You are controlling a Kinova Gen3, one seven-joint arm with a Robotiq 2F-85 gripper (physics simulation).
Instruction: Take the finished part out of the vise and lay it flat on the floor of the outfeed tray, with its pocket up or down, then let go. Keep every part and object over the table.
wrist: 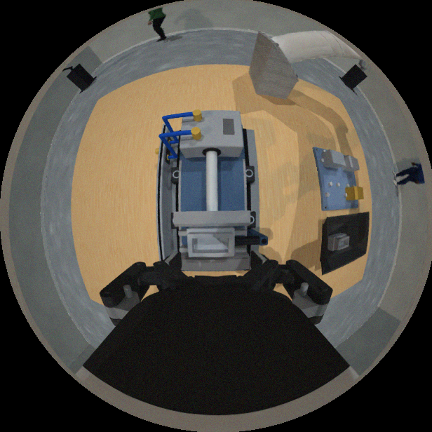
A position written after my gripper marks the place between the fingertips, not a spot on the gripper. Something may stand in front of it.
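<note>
My gripper (215, 259), in sight. Blue plate (336, 200), likewise.
</note>
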